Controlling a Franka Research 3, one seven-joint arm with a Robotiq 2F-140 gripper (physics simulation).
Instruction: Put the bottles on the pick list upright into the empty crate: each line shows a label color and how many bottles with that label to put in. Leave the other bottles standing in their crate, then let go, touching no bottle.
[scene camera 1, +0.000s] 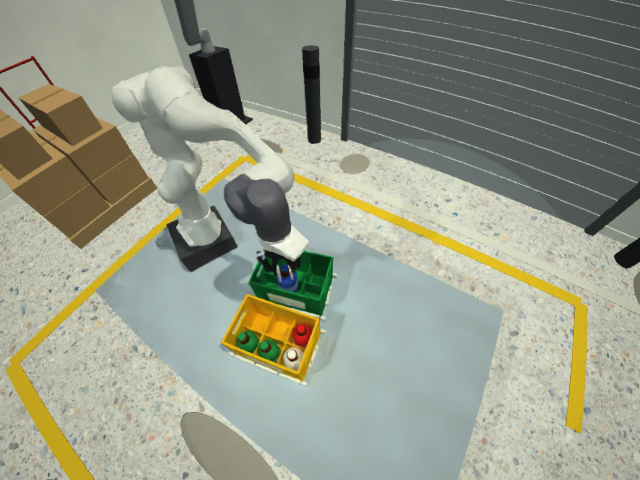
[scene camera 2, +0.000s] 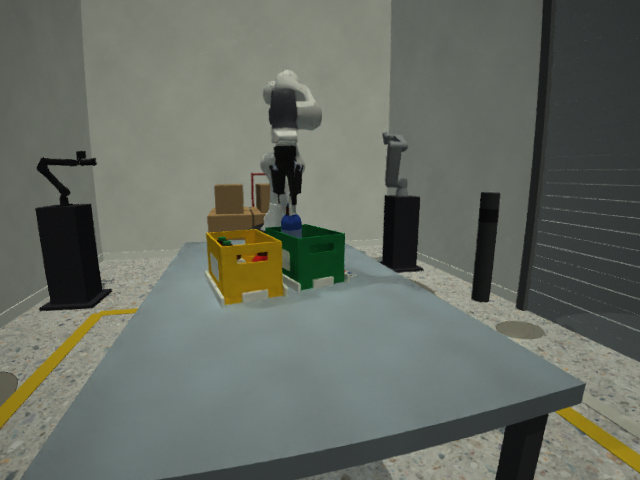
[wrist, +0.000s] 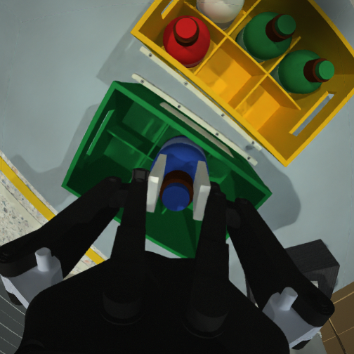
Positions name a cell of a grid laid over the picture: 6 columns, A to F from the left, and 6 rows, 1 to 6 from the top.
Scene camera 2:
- my gripper: C3
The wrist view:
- my gripper: D3
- red bottle: D1
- blue bottle: D3
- green bottle: E1
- green bottle: F2
